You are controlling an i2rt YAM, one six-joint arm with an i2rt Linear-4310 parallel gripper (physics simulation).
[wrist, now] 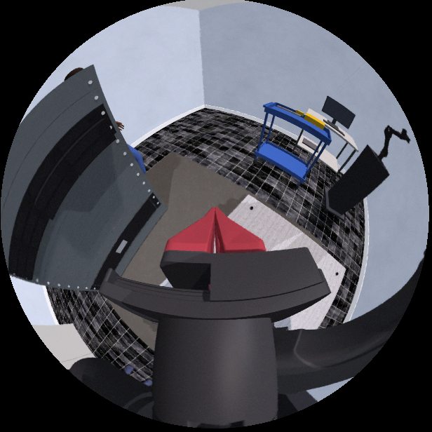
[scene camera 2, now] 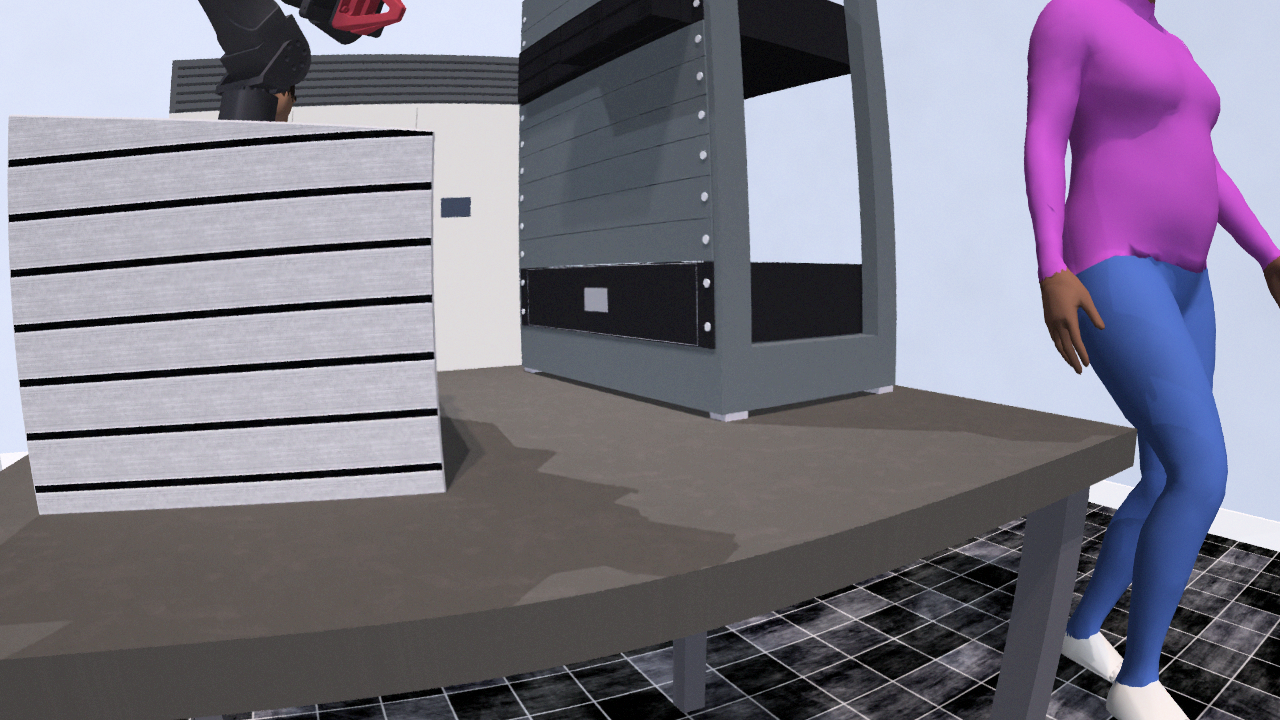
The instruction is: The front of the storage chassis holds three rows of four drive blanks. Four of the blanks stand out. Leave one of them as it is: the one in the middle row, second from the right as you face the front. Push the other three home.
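Places are measured from the arm's base along level axes (x ahead, y left, z up), in metres.
Pixels of known places: gripper, fingertip midpoint: (scene camera 2: pixel 402 14).
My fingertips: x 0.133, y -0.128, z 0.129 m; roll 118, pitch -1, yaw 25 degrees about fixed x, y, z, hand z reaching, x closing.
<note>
Behind a point stands the place of what it marks.
The silver box with black horizontal lines, which I take as the storage chassis (scene camera 2: pixel 223 326) @[x -0.040, y -0.228, z -0.151 m] (wrist: pixel 280 225), stands on the brown table (scene camera 2: pixel 805 465) @[x 0.363, y -0.397, z -0.282 m] (wrist: pixel 195 185). The scene view shows a slatted face of it, and the wrist view shows part of its pale top. No drive blanks can be made out in either view. My gripper (scene camera 2: pixel 399 10) @[x 0.133, y -0.128, z 0.129 m] (wrist: pixel 214 212) is shut and empty, its red fingertips together. It is raised above the level of the chassis top, at the upper edge of the scene view. In the wrist view its body covers part of the chassis.
A tall grey rack (scene camera 2: pixel 726 223) @[x 0.446, y -0.227, z -0.081 m] (wrist: pixel 85 220) with black units stands on the table beside the chassis, left of my gripper in the wrist view. A person in a pink top (scene camera 2: pixel 1123 161) stands beyond the table. A blue cart (wrist: pixel 282 159) and a black pedestal (wrist: pixel 357 180) stand farther off.
</note>
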